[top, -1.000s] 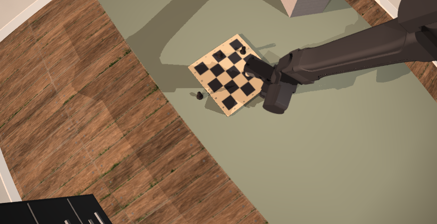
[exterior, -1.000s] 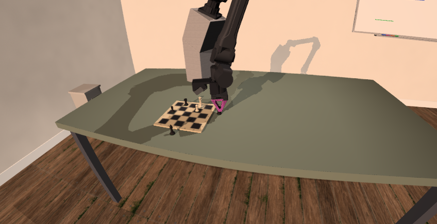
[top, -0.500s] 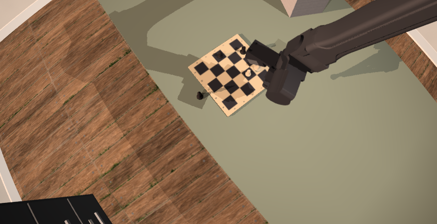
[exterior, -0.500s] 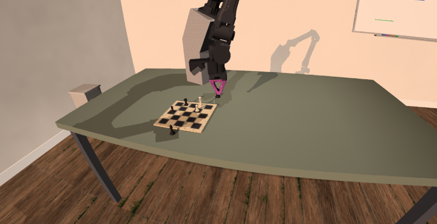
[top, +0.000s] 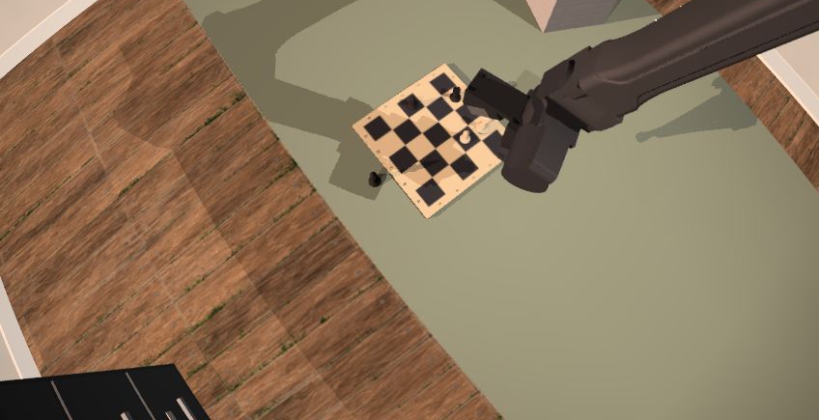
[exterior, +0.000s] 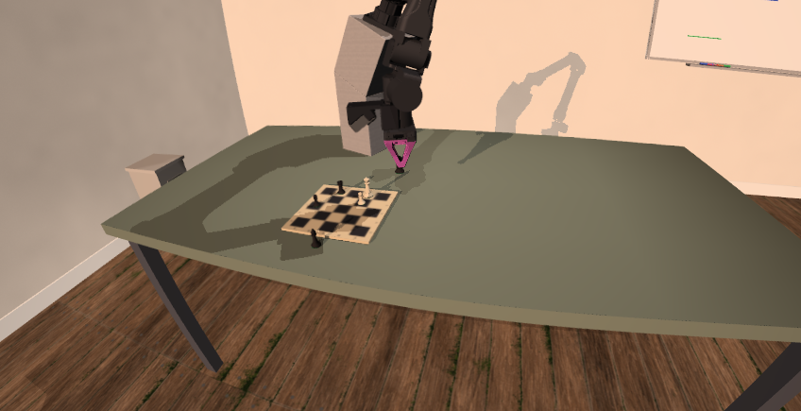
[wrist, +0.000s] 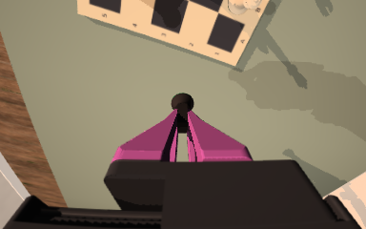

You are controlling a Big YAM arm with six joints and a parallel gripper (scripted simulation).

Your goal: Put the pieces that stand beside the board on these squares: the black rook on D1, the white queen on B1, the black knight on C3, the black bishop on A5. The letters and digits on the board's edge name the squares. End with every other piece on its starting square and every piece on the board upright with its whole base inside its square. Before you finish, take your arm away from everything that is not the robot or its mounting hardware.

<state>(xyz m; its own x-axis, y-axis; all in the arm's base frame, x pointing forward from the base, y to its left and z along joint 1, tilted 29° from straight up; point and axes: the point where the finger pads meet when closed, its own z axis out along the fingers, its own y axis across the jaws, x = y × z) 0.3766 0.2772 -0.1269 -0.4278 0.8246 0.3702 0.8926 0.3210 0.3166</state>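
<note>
The chessboard is 6 cm ahead of my hand, 14 cm to the right of it and 12 cm below it. Also, from my hand: small white piece 2 cm ahead, 11 cm to the right, 10 cm below; white queen 2 cm behind, 11 cm to the right, 9 cm below.
</note>
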